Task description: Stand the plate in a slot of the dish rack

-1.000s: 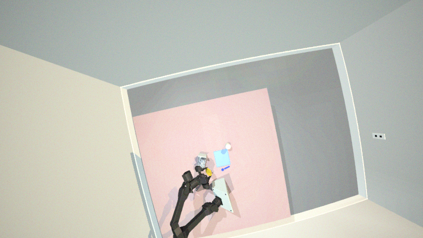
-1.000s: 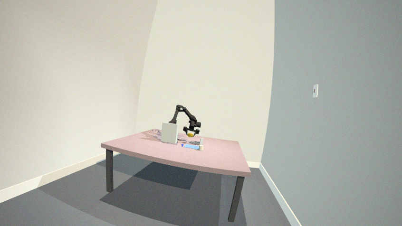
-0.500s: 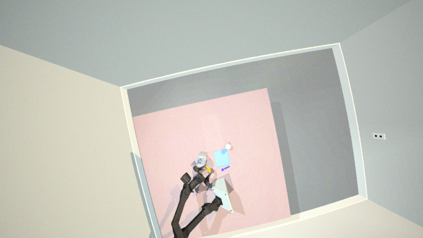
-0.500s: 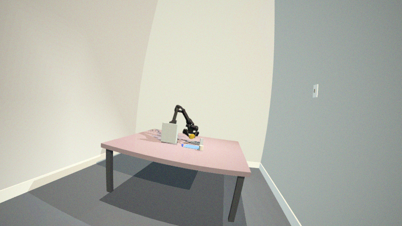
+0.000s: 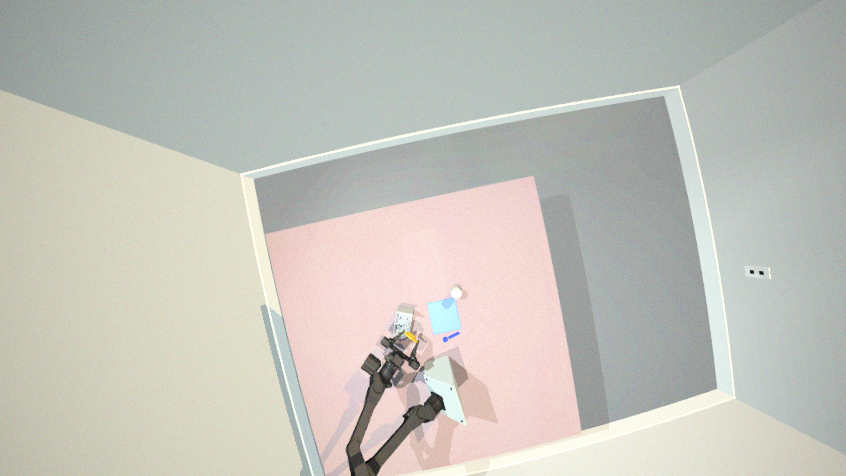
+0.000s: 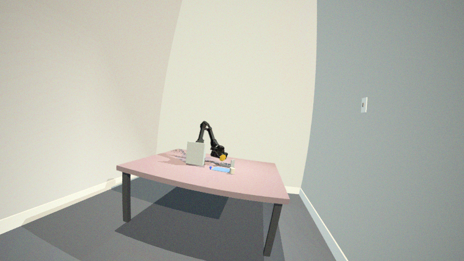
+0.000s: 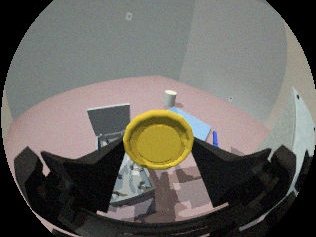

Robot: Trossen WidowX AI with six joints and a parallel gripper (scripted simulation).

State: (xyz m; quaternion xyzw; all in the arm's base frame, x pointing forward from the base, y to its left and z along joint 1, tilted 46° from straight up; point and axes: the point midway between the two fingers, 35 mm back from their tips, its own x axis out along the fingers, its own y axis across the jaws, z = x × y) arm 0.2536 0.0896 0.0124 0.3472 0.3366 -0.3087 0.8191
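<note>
Now: gripper tip 40 mm short of the grey dish rack, 30 mm to the right of it and 60 mm above it. Also, from my gripper tip: white cup (120 mm ahead, 230 mm to the right, 50 mm below); then yellow plate (10 mm to the left); then blue spoon (80 mm behind, 160 mm to the right, 80 mm below).
</note>
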